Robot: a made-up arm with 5 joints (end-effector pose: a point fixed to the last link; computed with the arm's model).
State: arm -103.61 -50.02 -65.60 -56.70 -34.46
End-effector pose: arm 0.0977 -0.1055 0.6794 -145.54 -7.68 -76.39
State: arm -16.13 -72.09 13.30 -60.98 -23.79
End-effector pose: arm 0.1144 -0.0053 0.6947 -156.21 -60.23 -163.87
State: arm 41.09 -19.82 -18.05 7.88 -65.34
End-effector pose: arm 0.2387 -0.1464 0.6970 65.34 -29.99 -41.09
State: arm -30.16 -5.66 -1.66 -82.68 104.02
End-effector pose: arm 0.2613 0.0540 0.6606 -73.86 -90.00 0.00
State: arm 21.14 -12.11 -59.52 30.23 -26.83
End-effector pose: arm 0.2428 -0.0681 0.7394 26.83 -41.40 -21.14
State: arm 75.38 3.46 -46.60 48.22 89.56
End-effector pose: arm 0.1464 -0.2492 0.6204 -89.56 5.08 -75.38
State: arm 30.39 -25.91 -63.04 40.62 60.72
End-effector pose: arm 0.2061 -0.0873 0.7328 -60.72 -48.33 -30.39
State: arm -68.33 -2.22 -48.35 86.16 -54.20
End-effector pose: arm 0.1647 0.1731 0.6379 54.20 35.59 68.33
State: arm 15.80 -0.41 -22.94 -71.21 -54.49
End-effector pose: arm 0.2350 -0.0585 0.6851 -125.51 -85.44 164.20
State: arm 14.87 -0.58 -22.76 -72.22 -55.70
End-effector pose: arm 0.2337 -0.0562 0.6846 -124.30 -84.44 165.13
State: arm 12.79 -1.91 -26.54 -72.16 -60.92
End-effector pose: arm 0.2240 -0.0506 0.6906 -119.08 -79.39 167.21
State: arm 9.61 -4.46 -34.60 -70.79 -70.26
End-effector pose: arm 0.2039 -0.0433 0.7012 -109.74 -70.15 170.39
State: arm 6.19 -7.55 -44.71 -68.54 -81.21
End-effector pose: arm 0.1773 -0.0383 0.7103 -98.79 -59.20 173.81
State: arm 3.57 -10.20 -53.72 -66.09 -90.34
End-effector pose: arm 0.1531 -0.0368 0.7146 -89.66 -49.99 176.43
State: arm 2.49 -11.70 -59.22 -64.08 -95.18
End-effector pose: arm 0.1387 -0.0371 0.7160 -84.82 -45.00 177.51
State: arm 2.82 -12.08 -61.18 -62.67 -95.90
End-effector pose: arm 0.1342 -0.0374 0.7169 -84.10 -44.07 177.18
